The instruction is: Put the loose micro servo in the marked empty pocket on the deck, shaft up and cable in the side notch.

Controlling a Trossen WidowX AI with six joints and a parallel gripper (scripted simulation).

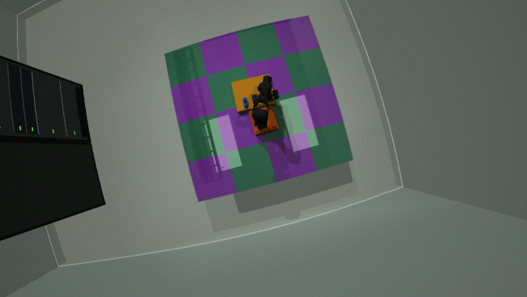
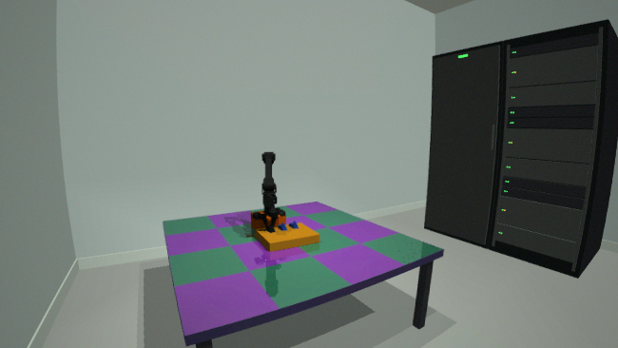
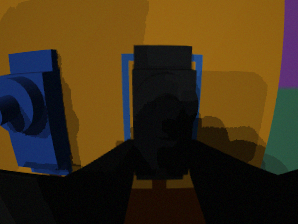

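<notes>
My gripper tip is now 140 mm short of the deck, 40 mm to the right of it and 30 mm above it.
</notes>
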